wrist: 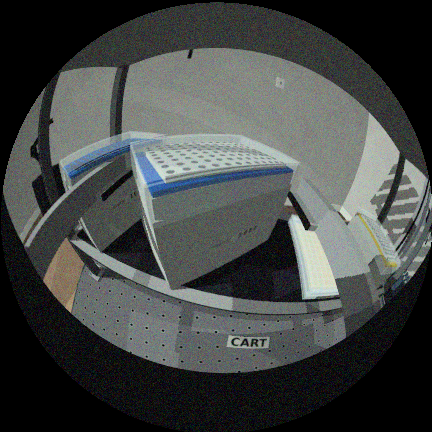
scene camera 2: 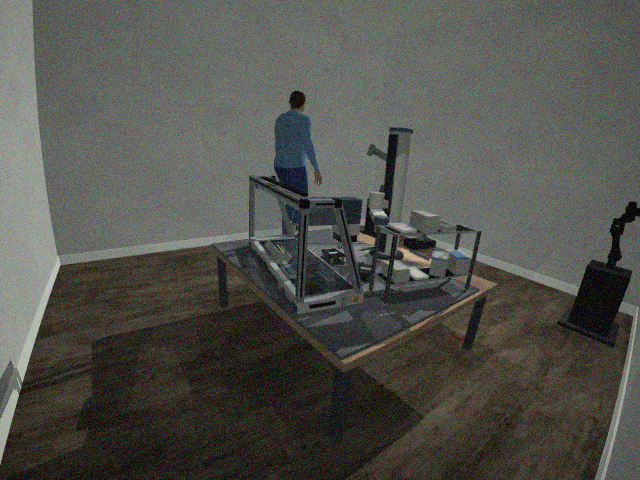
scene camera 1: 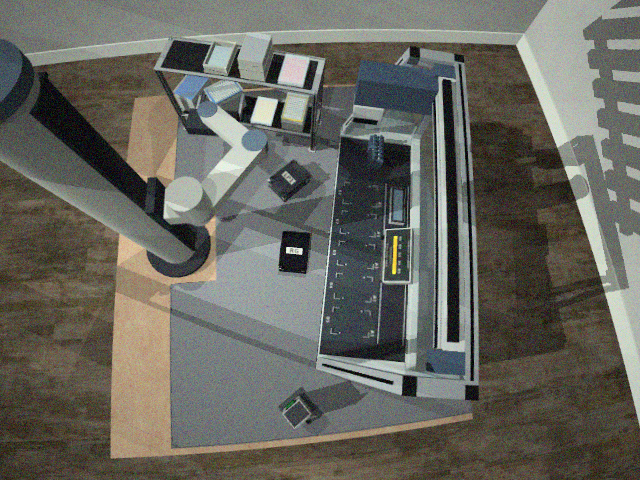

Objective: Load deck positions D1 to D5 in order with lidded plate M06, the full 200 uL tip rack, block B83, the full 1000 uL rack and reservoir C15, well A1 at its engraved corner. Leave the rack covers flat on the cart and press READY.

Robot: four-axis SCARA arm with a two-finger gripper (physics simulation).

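My gripper (wrist: 208, 168) is open, its fingers on either side of a blue-banded 1000 rack (wrist: 220, 220) (scene camera 1: 223, 91) under a clear cover. That rack stands askew on the lower shelf, its near corner at the front rail. Any finger contact is unclear. A second blue-banded rack (wrist: 112, 217) (scene camera 1: 190, 87) stands left of it, partly behind a finger. A pale yellow plate (wrist: 317, 260) (scene camera 1: 264, 111) and a yellow-banded rack (wrist: 375, 237) (scene camera 1: 295, 109) are to the right. On the top shelf are a pink plate (scene camera 1: 293, 69) and a pale block (scene camera 1: 254, 55). The deck (scene camera 1: 356, 258) has corner marks.
The shelf unit (scene camera 1: 314, 121) (wrist: 200, 300) has posts and rails around the racks. Black blocks marked RG (scene camera 1: 294, 260) and LPT (scene camera 1: 288, 178) lie before the framed machine (scene camera 1: 467, 232). A small device (scene camera 1: 298, 410) stands near the table's edge. A person (scene camera 2: 293, 139) stands behind the machine.
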